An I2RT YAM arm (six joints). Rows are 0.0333 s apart.
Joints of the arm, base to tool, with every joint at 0 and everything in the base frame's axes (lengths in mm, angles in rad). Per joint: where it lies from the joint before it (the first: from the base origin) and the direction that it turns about. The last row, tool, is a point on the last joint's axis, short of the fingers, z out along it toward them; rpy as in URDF.
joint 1: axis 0 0 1 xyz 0 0 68
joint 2: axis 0 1 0 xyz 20 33.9 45.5
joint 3: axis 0 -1 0 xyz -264 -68.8 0
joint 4: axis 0 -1 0 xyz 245 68.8 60
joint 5: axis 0 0 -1 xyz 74 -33.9 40.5
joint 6: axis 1 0 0 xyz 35.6 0 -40.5
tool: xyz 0 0 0 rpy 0 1.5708 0
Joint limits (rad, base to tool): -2.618..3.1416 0..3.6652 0..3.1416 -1.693..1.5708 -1.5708..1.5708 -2.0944..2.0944
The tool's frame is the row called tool.
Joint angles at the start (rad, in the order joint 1, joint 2, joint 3, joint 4, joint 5, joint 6):
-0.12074, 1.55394, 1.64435, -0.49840, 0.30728, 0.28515
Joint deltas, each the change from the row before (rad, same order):
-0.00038, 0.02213, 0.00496, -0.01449, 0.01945, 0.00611
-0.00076, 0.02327, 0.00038, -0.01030, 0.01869, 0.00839
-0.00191, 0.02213, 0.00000, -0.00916, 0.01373, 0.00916
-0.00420, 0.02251, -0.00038, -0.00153, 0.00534, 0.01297
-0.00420, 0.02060, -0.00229, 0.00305, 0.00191, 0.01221
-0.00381, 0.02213, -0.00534, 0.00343, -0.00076, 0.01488
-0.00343, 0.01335, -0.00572, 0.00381, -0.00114, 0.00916
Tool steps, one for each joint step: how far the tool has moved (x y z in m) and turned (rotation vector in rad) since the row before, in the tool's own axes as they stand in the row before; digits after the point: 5 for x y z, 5 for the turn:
0.00458, 0.00038, 0.00783, 0.02754, 0.02326, -0.00361
0.00569, 0.00049, 0.00902, 0.02769, 0.02444, -0.00224
0.00533, 0.00035, 0.00874, 0.02360, 0.02370, -0.00080
0.00456, 0.00021, 0.00924, 0.01586, 0.01962, 0.00626
0.00428, 0.00024, 0.00882, 0.01144, 0.01650, 0.00713
0.00558, 0.00041, 0.00983, 0.01008, 0.02101, 0.00817
0.00377, -0.00022, 0.00648, 0.00679, 0.01340, 0.00547

